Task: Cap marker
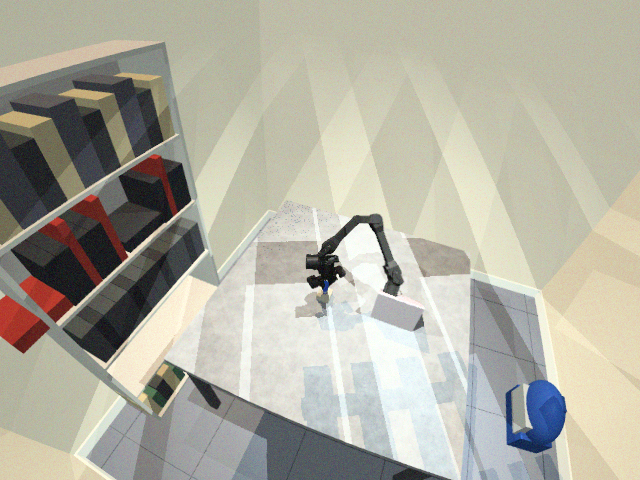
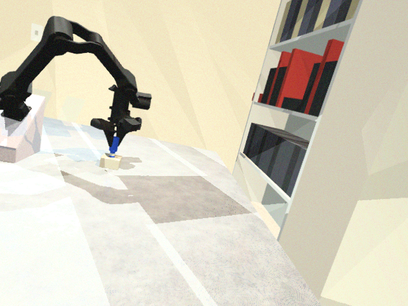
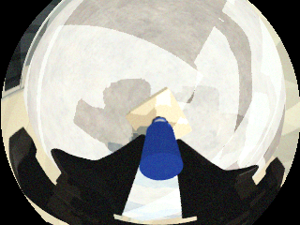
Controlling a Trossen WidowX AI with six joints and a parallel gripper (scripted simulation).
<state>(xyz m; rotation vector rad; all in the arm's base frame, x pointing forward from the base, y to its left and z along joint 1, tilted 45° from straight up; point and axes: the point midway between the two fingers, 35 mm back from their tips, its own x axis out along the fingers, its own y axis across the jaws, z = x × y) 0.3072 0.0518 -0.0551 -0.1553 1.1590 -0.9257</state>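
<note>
Right now the blue cap is 1 cm above my gripper tip. Round my gripper tip: tan holder block: 6 cm below.
</note>
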